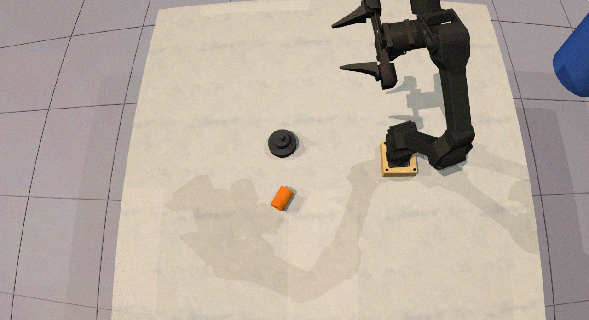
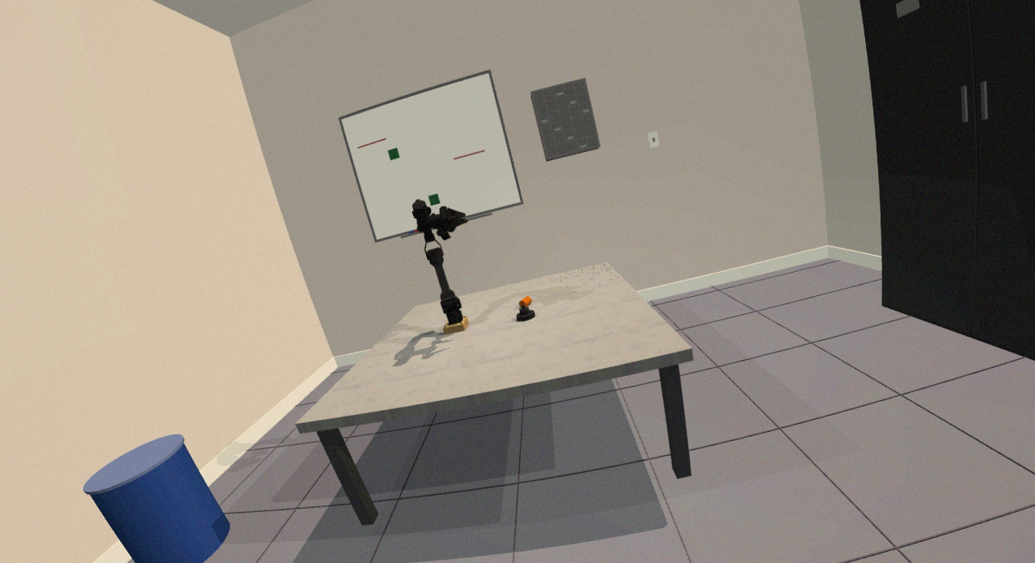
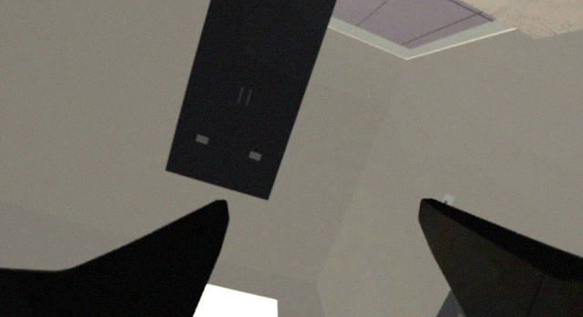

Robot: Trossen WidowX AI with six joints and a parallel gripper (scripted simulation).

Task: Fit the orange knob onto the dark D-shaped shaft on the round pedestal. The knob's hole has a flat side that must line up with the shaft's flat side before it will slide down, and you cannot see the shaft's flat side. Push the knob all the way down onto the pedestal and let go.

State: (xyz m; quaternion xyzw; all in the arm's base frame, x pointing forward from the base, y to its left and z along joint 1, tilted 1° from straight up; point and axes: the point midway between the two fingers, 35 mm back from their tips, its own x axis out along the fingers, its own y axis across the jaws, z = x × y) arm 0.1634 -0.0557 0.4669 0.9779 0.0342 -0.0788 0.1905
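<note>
My gripper tip is now 480 mm above the orange knob, 160 mm to the right of it and 150 mm short of it. The rest, counted from my gripper tip: dark round pedestal 470 mm below, 140 mm ahead, 10 mm to the right.
</note>
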